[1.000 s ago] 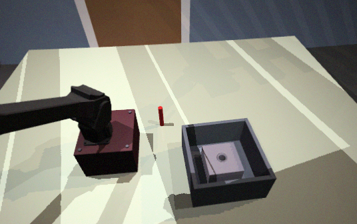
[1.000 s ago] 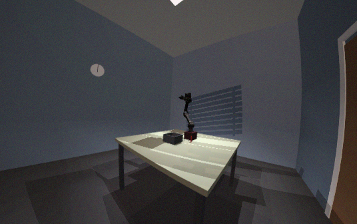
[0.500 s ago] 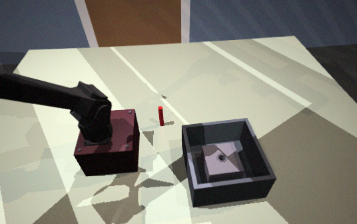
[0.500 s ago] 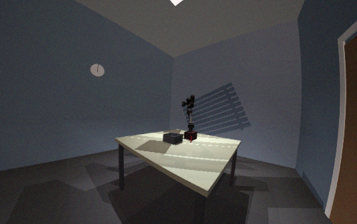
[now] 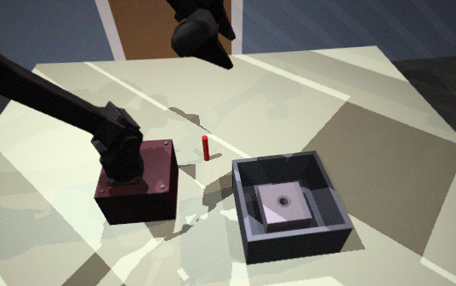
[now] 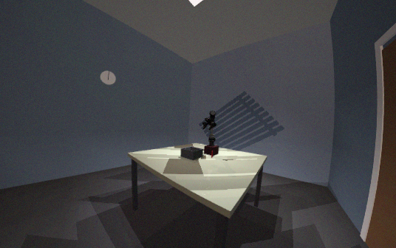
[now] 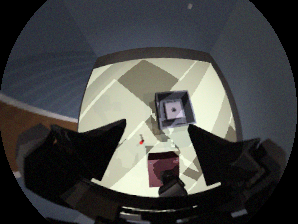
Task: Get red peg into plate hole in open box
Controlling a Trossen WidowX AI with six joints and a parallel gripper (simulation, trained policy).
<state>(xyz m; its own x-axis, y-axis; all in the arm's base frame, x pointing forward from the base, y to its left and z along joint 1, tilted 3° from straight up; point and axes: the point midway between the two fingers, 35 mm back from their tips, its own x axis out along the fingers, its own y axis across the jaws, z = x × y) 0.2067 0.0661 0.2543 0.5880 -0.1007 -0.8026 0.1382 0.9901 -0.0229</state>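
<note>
The red peg lies 300 mm below my gripper tip, 60 mm to the left of it and 60 mm behind it. The rest, counted from my gripper tip: dark grey box 310 mm below, 120 mm to the right, 90 mm ahead; then pale plate 290 mm below, 120 mm to the right, 90 mm ahead.
</note>
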